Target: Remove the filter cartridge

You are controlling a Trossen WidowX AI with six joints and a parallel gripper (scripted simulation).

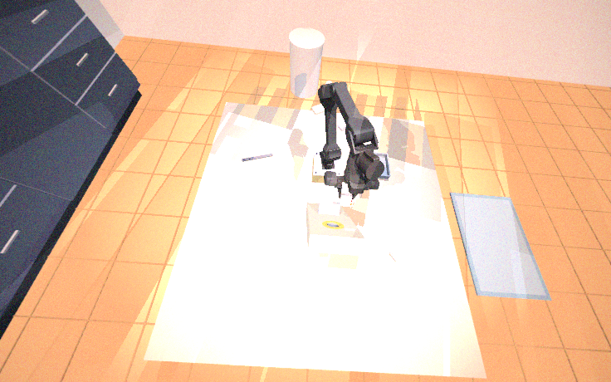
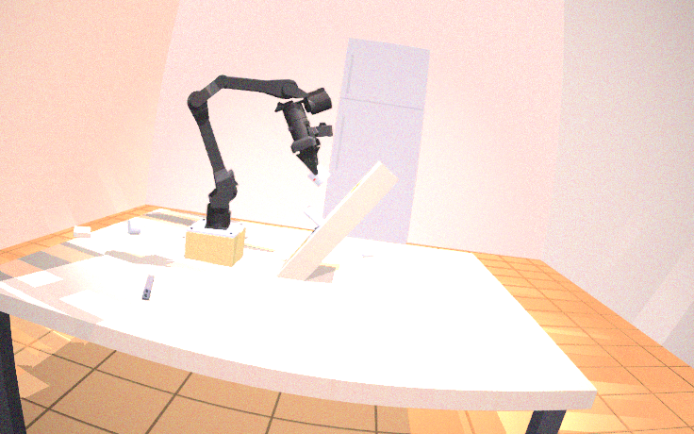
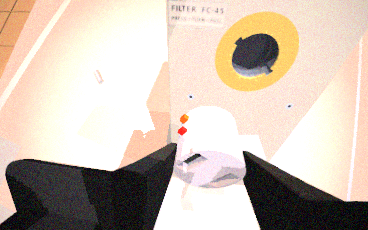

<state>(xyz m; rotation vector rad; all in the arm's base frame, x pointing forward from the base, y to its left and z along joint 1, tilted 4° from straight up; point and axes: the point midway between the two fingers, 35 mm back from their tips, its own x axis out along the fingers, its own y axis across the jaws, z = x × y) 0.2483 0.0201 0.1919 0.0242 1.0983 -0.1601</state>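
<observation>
Right now the blue tray is 280 mm behind my gripper tip, 280 mm to the left of it and 250 mm below it. Also, from my gripper tip: cream service panel: 60 mm ahead, 50 mm to the right, 110 mm below; round white filter cartridge: right at my gripper tip.
</observation>
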